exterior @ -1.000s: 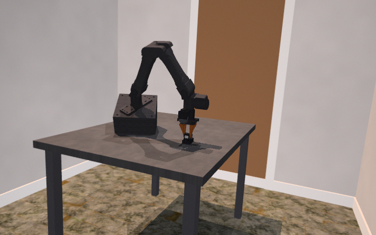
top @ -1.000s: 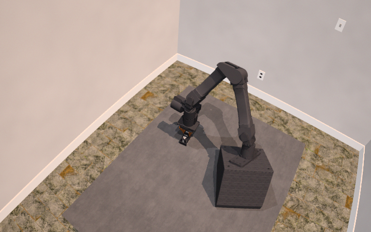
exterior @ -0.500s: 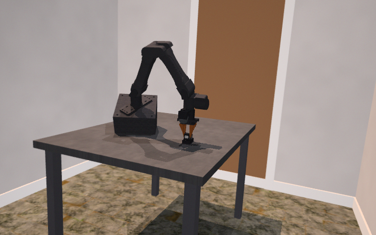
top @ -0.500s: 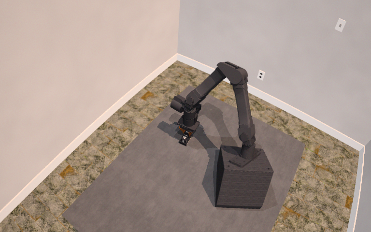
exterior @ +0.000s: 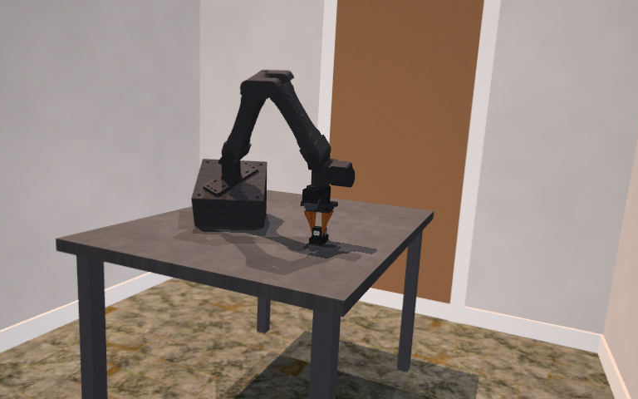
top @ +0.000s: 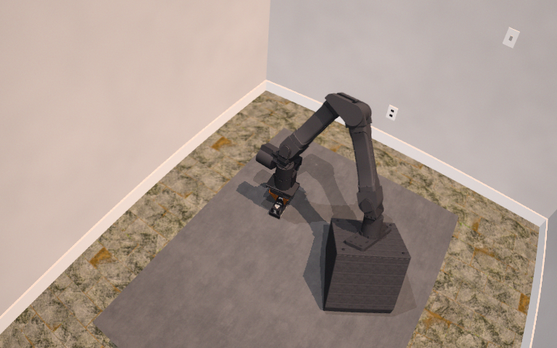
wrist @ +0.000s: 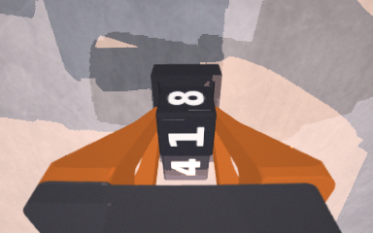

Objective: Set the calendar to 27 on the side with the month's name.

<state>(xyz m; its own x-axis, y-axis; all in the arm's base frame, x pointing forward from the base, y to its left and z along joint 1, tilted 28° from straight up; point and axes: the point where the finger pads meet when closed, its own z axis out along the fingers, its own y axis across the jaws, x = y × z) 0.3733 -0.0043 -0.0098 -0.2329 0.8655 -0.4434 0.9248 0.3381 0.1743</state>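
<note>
Now: the black tray 1 cm behind my hand, 2 cm to the left of it and 3 cm below it. From my hand the other things lie so: black digit cube: right at my hand; black cube: 1 cm behind, 3 cm to the left, 1 cm below.
</note>
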